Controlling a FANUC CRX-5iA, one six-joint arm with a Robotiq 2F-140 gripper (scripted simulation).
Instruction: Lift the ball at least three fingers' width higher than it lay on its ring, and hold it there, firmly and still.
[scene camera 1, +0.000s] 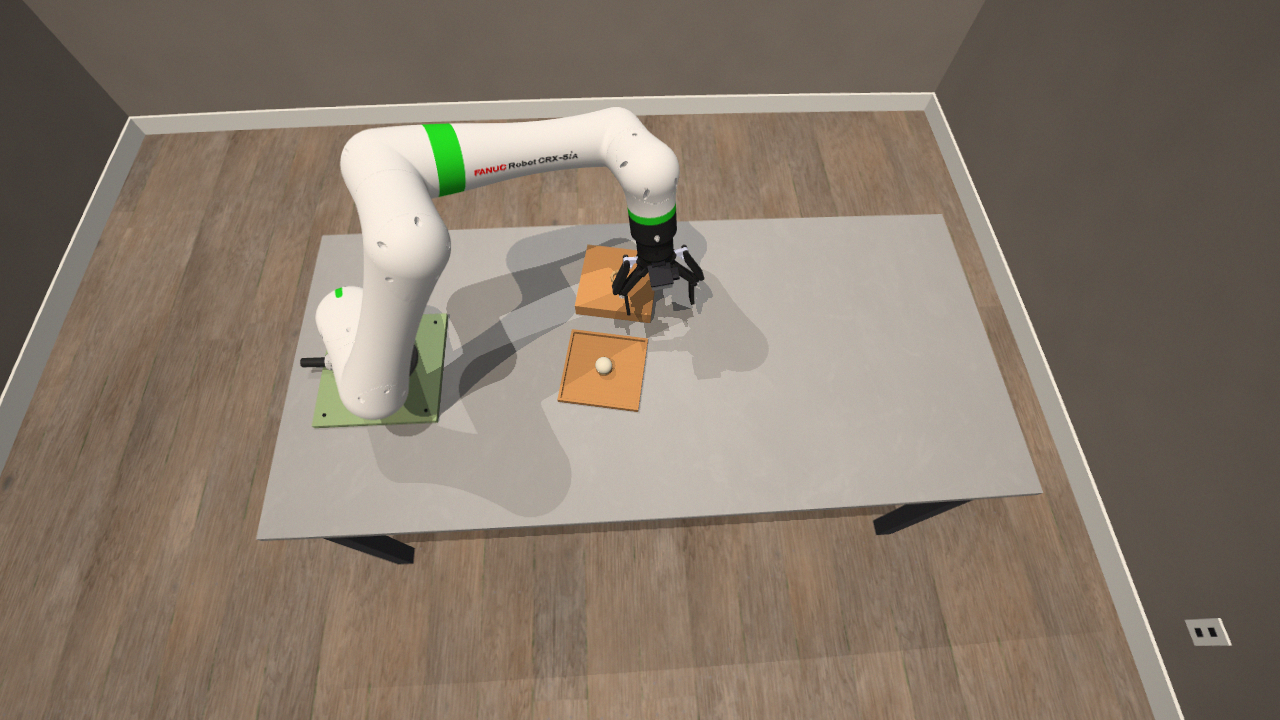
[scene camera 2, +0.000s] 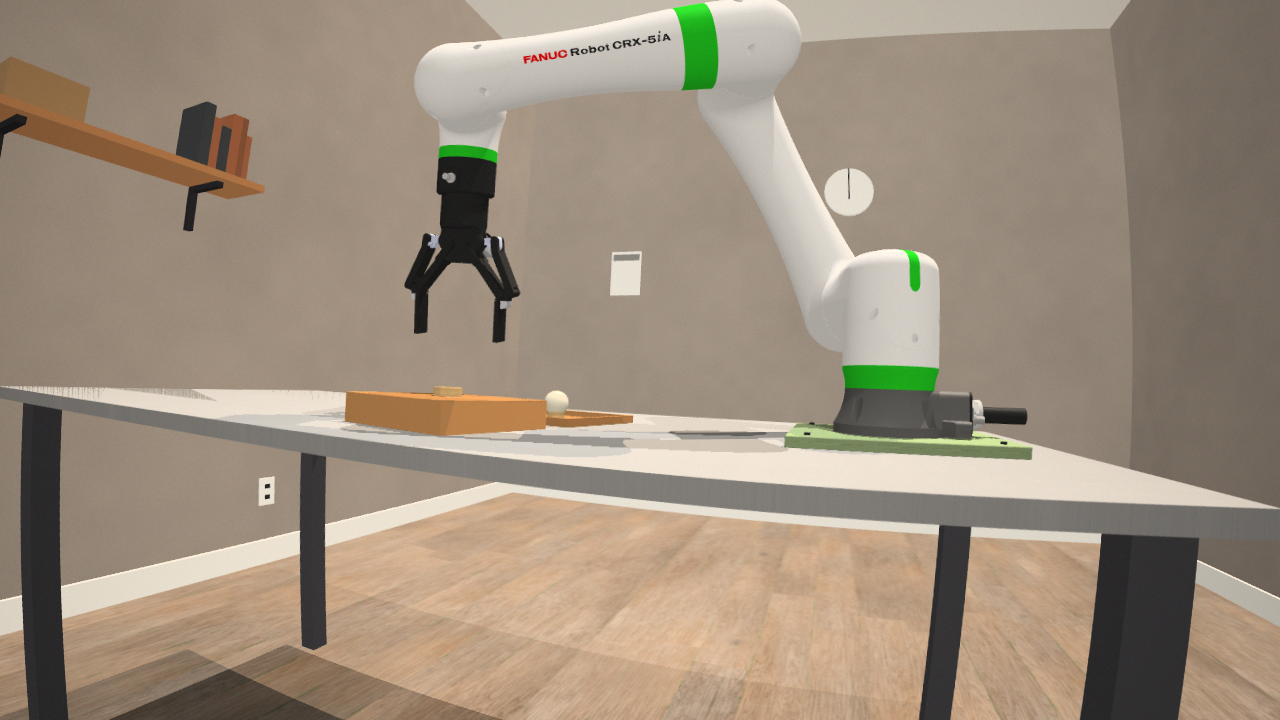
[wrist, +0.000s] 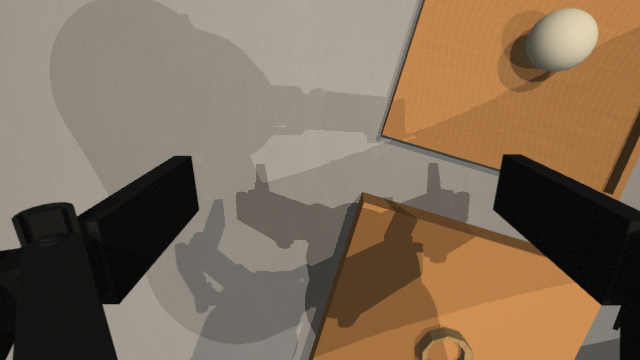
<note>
In view: the gripper (scene camera 2: 458, 337), a cream ball (wrist: 556, 43) and a tray (scene camera 1: 581, 383).
The tray is seen too in scene camera 2 (scene camera 2: 569, 418) and in the wrist view (wrist: 467, 88). The gripper shows as well in scene camera 1 (scene camera 1: 659, 305) and in the wrist view (wrist: 345, 183).
</note>
